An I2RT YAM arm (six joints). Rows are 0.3 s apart.
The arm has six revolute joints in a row. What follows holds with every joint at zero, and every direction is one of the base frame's.
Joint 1 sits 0.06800 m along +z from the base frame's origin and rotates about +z.
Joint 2 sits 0.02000 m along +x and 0.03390 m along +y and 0.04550 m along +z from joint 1 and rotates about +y.
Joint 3 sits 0.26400 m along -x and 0.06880 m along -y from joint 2 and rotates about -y.
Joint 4 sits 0.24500 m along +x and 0.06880 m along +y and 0.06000 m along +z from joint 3 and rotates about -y.
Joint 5 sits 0.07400 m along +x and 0.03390 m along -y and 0.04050 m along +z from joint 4 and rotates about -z.
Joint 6 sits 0.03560 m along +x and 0.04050 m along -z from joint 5 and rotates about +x.
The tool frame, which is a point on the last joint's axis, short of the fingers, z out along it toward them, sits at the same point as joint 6; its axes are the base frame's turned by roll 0.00, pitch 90.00 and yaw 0.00 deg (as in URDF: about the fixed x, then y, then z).
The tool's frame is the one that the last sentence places.
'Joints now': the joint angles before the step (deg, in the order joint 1, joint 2, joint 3, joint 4, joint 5, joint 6). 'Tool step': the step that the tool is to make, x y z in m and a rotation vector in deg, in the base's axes. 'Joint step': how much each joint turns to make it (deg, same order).
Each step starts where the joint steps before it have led.
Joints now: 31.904, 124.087, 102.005, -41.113, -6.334, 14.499
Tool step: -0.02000, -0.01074, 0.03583, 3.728, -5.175, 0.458
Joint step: 0.146, -8.609, -6.307, 4.055, -0.521, -0.060
